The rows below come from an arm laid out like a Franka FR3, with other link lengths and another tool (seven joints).
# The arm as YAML. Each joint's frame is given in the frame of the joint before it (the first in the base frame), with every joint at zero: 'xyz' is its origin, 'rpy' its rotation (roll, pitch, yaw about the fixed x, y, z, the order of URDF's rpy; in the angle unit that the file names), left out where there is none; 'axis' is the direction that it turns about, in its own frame. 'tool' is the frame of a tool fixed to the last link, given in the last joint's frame.
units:
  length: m
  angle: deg
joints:
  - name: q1
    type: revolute
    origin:
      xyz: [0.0, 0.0, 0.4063]
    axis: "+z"
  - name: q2
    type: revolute
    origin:
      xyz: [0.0, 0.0, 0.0]
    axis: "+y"
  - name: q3
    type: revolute
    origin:
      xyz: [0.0, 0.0, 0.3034]
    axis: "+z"
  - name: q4
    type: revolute
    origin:
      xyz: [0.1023, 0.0, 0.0]
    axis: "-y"
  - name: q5
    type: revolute
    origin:
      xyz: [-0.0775, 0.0, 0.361]
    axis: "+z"
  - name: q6
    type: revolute
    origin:
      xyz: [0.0, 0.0, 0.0]
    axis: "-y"
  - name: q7
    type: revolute
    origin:
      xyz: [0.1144, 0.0, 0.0]
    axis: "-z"
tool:
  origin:
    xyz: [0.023, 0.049, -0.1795]
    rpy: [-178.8, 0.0, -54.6]
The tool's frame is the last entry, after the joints.
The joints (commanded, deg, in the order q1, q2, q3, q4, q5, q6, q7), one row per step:
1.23 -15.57 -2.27 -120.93 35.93 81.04 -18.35
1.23 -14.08 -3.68 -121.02 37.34 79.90 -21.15
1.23 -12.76 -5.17 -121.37 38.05 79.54 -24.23
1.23 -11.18 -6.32 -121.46 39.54 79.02 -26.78
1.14 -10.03 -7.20 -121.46 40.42 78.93 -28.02
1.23 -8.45 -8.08 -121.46 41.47 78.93 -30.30
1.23 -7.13 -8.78 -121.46 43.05 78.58 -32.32
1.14 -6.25 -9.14 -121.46 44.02 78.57 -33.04
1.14 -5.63 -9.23 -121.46 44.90 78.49 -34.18
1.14 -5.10 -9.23 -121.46 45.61 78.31 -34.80
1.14 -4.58 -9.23 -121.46 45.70 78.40 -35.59
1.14 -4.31 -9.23 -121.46 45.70 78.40 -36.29
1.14 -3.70 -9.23 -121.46 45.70 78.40 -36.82
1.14 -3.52 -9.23 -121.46 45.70 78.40 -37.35
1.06 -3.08 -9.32 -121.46 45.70 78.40 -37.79
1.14 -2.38 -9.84 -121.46 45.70 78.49 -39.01
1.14 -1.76 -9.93 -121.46 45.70 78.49 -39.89
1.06 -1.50 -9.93 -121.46 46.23 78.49 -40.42
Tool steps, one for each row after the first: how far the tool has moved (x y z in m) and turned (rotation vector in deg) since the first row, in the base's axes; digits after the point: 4 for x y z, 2 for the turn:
0.0018 -0.0072 -0.0066 2.91 0.75 0.89
0.0043 -0.0175 -0.0154 5.16 0.71 1.54
0.0080 -0.0234 -0.0227 7.88 0.97 1.89
0.0124 -0.0296 -0.0285 9.35 1.22 1.44
0.0168 -0.0343 -0.0370 11.30 1.09 1.66
0.0202 -0.0371 -0.0420 13.70 0.99 1.74
0.0236 -0.0393 -0.0461 14.88 1.16 1.27
0.0251 -0.0387 -0.0481 16.13 0.88 1.51
0.0261 -0.0375 -0.0501 17.06 0.98 1.63
0.0268 -0.0375 -0.0538 17.39 0.86 1.96
0.0266 -0.0376 -0.0558 17.64 0.65 2.35
0.0272 -0.0377 -0.0606 17.84 0.88 2.59
0.0271 -0.0378 -0.0618 18.04 0.69 2.89
0.0277 -0.0392 -0.0653 18.21 0.80 2.93
0.0289 -0.0432 -0.0706 18.66 0.51 3.09
0.0292 -0.0440 -0.0754 19.00 0.50 3.44
0.0302 -0.0440 -0.0759 19.65 0.24 3.40

